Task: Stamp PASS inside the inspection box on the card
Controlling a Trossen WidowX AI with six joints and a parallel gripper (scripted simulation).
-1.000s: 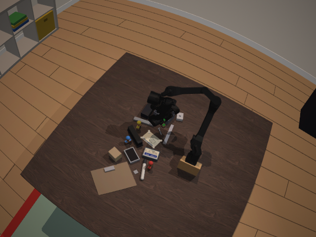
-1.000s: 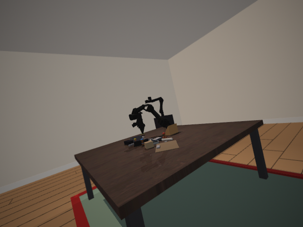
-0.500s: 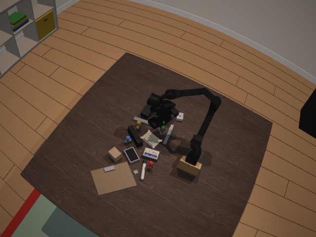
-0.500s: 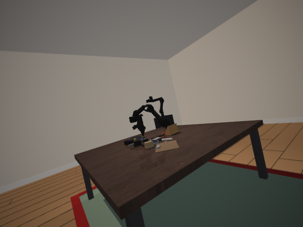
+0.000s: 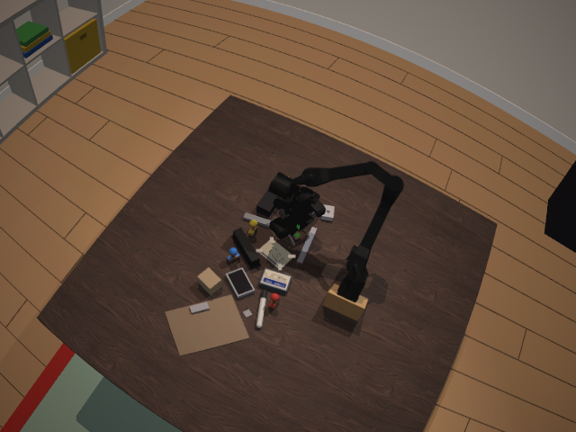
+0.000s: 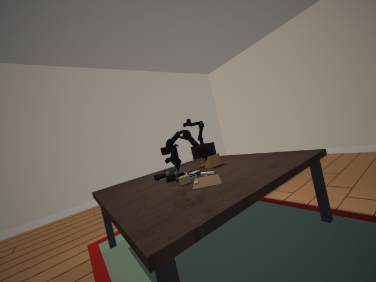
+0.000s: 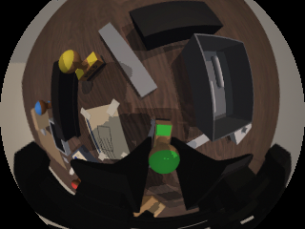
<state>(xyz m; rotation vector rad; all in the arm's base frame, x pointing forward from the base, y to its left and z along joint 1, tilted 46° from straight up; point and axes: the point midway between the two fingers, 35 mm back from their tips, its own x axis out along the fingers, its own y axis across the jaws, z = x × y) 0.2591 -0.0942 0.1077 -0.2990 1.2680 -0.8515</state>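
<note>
Right now my gripper tip is right at the green-knobbed stamp. Also, from my gripper tip: yellow stamp (12 cm ahead, 6 cm to the left, 1 cm below); cream card (2 cm ahead, 9 cm to the left, 3 cm below); dark bin (3 cm ahead, 10 cm to the right, 2 cm below).
</note>
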